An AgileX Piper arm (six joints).
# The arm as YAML. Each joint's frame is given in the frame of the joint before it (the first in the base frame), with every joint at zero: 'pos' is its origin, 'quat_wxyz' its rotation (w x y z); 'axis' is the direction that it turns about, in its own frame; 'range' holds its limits. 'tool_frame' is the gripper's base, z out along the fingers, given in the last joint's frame.
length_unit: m
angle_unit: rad
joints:
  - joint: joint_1
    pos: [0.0, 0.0, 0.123]
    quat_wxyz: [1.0, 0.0, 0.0, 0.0]
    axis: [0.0, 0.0, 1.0]
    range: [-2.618, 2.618]
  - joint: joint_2
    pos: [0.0, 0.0, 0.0]
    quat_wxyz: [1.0, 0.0, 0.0, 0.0]
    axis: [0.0, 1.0, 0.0]
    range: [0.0, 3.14]
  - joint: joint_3
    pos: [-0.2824, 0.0, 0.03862]
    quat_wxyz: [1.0, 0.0, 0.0, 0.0]
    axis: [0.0, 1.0, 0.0]
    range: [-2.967, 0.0]
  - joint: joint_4
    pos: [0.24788, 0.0, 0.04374]
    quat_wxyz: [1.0, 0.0, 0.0, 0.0]
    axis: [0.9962, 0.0, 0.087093]
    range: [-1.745, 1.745]
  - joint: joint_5
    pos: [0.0, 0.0, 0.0]
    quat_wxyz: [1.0, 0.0, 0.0, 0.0]
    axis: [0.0, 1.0, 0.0]
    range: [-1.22, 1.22]
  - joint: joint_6
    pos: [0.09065, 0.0, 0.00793]
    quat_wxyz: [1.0, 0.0, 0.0, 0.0]
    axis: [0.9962, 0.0, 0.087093]
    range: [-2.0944, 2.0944]
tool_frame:
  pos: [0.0, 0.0, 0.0]
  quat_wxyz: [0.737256, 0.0, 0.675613, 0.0]
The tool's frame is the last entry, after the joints.
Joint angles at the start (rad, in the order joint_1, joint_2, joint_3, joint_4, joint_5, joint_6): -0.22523 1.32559 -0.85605 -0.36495 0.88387 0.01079
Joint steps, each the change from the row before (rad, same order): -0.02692 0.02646 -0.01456 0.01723 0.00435 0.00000; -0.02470 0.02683 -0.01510 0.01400 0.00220 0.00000; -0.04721 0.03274 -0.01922 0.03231 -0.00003 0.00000; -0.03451 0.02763 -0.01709 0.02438 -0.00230 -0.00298; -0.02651 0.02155 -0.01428 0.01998 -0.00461 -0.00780; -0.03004 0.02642 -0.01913 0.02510 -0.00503 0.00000; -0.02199 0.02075 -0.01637 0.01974 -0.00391 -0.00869; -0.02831 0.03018 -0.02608 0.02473 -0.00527 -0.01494
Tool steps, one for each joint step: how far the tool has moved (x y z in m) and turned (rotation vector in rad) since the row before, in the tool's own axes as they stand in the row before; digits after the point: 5 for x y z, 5 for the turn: -0.00212 -0.00472 0.00560 -0.00883 0.02429 0.03222; -0.00269 -0.00461 0.00553 -0.00708 0.02094 0.02849; -0.00239 -0.00888 0.00767 -0.01635 0.02650 0.06089; -0.00302 -0.00678 0.00601 -0.01273 0.01689 0.04241; -0.00294 -0.00538 0.00450 -0.01060 0.00879 0.02837; -0.00407 -0.00630 0.00512 -0.01360 0.00862 0.04310; -0.00368 -0.00475 0.00371 -0.01073 0.00468 0.02414; -0.00601 -0.00661 0.00489 -0.01289 0.00360 0.02740
